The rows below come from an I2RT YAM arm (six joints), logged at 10 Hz.
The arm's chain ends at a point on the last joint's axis. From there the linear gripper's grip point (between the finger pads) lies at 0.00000 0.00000 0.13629 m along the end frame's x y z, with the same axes.
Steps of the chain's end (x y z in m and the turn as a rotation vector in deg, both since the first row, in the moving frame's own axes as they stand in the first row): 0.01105, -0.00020, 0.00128, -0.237, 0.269, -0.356; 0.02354, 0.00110, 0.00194, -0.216, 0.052, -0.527; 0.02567, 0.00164, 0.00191, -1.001, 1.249, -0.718; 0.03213, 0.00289, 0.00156, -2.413, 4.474, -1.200; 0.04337, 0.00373, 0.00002, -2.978, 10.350, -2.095; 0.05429, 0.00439, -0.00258, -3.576, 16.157, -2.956; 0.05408, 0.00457, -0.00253, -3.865, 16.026, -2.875
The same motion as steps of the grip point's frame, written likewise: 0.01169, 0.00036, 0.00128, -0.237, 0.269, -0.356; 0.02367, 0.00161, 0.00194, -0.216, 0.052, -0.527; 0.02866, 0.00400, 0.00186, -1.001, 1.249, -0.718; 0.04282, 0.00851, 0.00102, -2.413, 4.474, -1.200; 0.06797, 0.01032, -0.00238, -2.978, 10.350, -2.095; 0.09239, 0.01179, -0.00822, -3.576, 16.157, -2.956; 0.09189, 0.01268, -0.00813, -3.865, 16.026, -2.875
